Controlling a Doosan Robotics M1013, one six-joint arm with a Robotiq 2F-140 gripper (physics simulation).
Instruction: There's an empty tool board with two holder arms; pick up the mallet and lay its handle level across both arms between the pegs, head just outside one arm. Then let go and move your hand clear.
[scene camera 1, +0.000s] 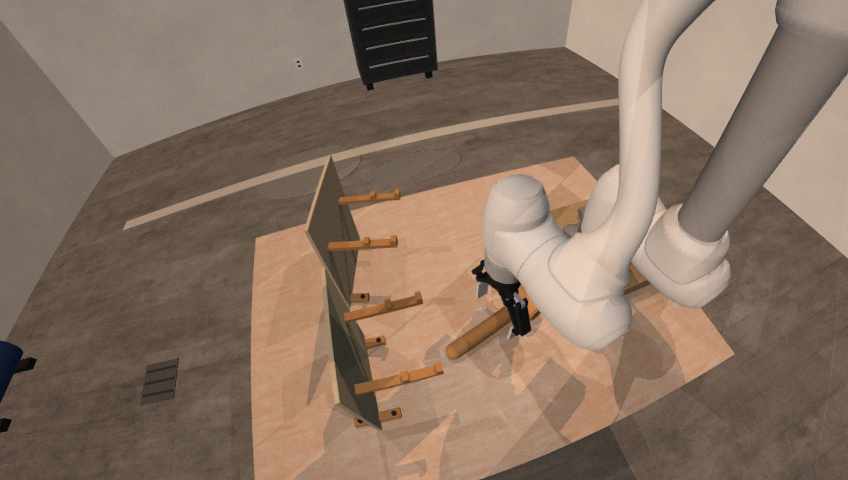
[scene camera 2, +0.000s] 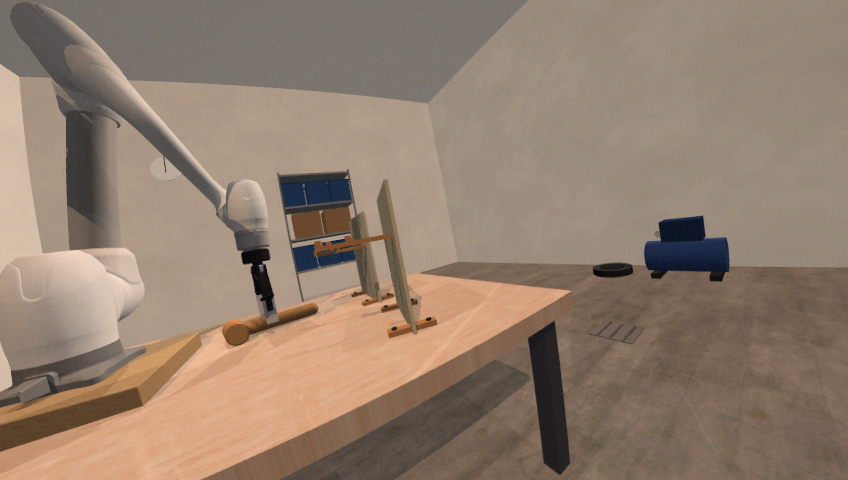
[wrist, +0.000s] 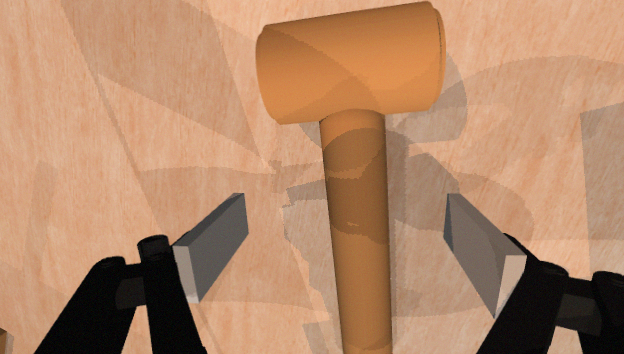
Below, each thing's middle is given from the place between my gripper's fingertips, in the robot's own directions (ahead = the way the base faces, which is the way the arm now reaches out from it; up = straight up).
Labels:
Now: the wooden mallet (scene camera 1: 456, 349) 10 mm ahead of my hand and 10 mm below it.

